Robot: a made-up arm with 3 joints. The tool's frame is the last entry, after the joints. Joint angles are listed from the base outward.
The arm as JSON. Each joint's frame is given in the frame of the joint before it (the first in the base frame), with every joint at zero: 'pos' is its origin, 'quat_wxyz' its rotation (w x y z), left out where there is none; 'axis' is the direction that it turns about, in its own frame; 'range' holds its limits. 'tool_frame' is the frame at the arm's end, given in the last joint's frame.
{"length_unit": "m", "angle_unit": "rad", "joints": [
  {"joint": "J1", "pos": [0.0, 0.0, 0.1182], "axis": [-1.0, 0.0, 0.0], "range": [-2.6, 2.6]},
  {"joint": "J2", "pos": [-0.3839, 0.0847, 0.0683], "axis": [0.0, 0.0, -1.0], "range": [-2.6, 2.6]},
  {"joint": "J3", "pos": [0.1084, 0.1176, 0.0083], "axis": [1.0, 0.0, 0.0], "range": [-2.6, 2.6]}
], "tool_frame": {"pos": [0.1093, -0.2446, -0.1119]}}
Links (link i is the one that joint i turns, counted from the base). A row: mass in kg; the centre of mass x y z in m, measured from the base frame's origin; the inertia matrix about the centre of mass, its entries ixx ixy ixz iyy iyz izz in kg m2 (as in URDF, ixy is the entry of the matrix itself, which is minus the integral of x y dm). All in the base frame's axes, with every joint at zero. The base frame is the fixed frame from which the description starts. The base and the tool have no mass.
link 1: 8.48; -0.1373 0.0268 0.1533; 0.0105 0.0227 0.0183 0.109 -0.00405 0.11
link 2: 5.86; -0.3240 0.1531 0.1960; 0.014 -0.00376 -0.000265 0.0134 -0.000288 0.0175
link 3: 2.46; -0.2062 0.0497 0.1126; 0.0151 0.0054 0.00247 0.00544 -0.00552 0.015
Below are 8 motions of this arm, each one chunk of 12 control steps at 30 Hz.
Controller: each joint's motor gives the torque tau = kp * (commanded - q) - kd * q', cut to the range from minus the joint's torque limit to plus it. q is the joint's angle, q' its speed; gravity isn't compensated. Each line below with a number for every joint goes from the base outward.
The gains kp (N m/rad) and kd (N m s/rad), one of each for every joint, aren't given. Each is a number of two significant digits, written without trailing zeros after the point. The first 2 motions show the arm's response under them.
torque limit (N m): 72 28 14
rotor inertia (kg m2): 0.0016 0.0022 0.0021
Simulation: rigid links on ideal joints. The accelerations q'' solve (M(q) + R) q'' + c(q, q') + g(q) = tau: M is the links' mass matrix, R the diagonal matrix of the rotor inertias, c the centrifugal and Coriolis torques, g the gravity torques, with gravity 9.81 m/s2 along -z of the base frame. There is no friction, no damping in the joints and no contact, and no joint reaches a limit. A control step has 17 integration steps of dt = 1/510 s. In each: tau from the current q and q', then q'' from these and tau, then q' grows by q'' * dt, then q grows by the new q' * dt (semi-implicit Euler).
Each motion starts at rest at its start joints. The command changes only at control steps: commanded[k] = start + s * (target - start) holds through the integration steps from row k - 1 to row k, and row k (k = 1, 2, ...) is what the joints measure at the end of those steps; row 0 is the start. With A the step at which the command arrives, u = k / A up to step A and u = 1 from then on. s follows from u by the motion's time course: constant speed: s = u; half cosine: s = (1 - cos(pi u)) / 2; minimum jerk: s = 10 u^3 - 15 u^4 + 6 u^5; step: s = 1 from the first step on.
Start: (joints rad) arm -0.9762 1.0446 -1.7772
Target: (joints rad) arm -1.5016 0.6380 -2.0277
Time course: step
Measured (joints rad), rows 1 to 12:
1: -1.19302 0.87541 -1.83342
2: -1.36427 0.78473 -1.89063
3: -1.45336 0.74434 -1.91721
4: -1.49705 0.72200 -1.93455
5: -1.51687 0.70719 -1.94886
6: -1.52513 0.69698 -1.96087
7: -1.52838 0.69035 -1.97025
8: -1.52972 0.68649 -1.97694
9: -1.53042 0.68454 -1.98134
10: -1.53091 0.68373 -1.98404
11: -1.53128 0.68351 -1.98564
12: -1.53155 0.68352 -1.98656
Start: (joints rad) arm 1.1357 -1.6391 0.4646
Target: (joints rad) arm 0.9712 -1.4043 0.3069
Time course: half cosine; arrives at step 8
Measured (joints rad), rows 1 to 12:
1: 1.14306 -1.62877 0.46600
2: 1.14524 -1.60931 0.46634
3: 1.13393 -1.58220 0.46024
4: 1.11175 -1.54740 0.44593
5: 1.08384 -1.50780 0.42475
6: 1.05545 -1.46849 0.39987
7: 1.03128 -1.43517 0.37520
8: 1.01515 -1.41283 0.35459
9: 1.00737 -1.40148 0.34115
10: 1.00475 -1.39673 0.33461
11: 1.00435 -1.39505 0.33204
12: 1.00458 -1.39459 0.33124
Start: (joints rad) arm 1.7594 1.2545 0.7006
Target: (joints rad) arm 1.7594 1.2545 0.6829
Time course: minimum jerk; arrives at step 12
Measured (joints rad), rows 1 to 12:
1: 1.76420 1.24268 0.70033
2: 1.76738 1.23149 0.70462
3: 1.76875 1.22516 0.70808
4: 1.76935 1.22219 0.70951
5: 1.76961 1.22099 0.70929
6: 1.76974 1.22059 0.70799
7: 1.76981 1.22052 0.70606
8: 1.76985 1.22058 0.70386
9: 1.76988 1.22067 0.70167
10: 1.76990 1.22077 0.69973
11: 1.76992 1.22086 0.69818
12: 1.76993 1.22092 0.69709

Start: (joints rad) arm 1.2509 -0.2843 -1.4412
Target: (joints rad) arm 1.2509 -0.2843 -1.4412
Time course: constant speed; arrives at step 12
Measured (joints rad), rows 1 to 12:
1: 1.26289 -0.29049 -1.44379
2: 1.27761 -0.30079 -1.45246
3: 1.28640 -0.30803 -1.46105
4: 1.28999 -0.31127 -1.46671
5: 1.29071 -0.31199 -1.46963
6: 1.29037 -0.31167 -1.47087
7: 1.28989 -0.31116 -1.47132
8: 1.28958 -0.31080 -1.47148
9: 1.28944 -0.31061 -1.47158
10: 1.28941 -0.31054 -1.47167
11: 1.28942 -0.31053 -1.47176
12: 1.28943 -0.31053 -1.47183

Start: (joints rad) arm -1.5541 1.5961 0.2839
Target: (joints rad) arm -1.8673 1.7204 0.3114
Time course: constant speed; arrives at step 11
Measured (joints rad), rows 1 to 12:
1: -1.57368 1.60538 0.28528
2: -1.59910 1.61903 0.28680
3: -1.62614 1.63180 0.28822
4: -1.65391 1.64363 0.28993
5: -1.68204 1.65493 0.29185
6: -1.71035 1.66598 0.29384
7: -1.73873 1.67692 0.29583
8: -1.76714 1.68782 0.29780
9: -1.79557 1.69869 0.29975
10: -1.82398 1.70956 0.30168
11: -1.85239 1.72041 0.30360
12: -1.86772 1.72770 0.30492

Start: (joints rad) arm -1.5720 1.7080 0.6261
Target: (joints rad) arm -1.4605 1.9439 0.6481
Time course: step
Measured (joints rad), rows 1 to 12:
1: -1.52372 1.80230 0.66080
2: -1.49868 1.88082 0.65445
3: -1.48639 1.92290 0.64806
4: -1.48006 1.94138 0.64811
5: -1.47670 1.94838 0.65169
6: -1.47491 1.95071 0.65594
7: -1.47397 1.95144 0.65955
8: -1.47348 1.95172 0.66220
9: -1.47324 1.95187 0.66402
10: -1.47312 1.95199 0.66521
11: -1.47306 1.95209 0.66598
12: -1.47303 1.95216 0.66649

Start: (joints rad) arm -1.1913 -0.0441 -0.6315
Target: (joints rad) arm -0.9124 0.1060 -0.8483
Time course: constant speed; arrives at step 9
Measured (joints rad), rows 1 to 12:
1: -1.18149 -0.02509 -0.63180
2: -1.16266 -0.00130 -0.63663
3: -1.13697 0.01894 -0.64744
4: -1.10767 0.03657 -0.66254
5: -1.07680 0.05311 -0.68035
6: -1.04534 0.06932 -0.69980
7: -1.01366 0.08548 -0.72025
8: -0.98193 0.10164 -0.74135
9: -0.95017 0.11780 -0.76287
10: -0.93163 0.12538 -0.77946
11: -0.92292 0.12917 -0.79005
12: -0.91910 0.13151 -0.79644

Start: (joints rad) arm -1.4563 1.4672 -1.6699
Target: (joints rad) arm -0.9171 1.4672 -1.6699
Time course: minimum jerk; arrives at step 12
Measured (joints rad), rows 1 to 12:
1: -1.46665 1.47558 -1.67191
2: -1.46935 1.48594 -1.66809
3: -1.45355 1.49271 -1.66368
4: -1.41715 1.49595 -1.66083
5: -1.36160 1.49683 -1.65952
6: -1.29138 1.49622 -1.65932
7: -1.21330 1.49464 -1.65977
8: -1.13543 1.49244 -1.66053
9: -1.06580 1.48995 -1.66130
10: -1.01089 1.48757 -1.66188
11: -0.97415 1.48574 -1.66210
12: -0.95432 1.48492 -1.66179

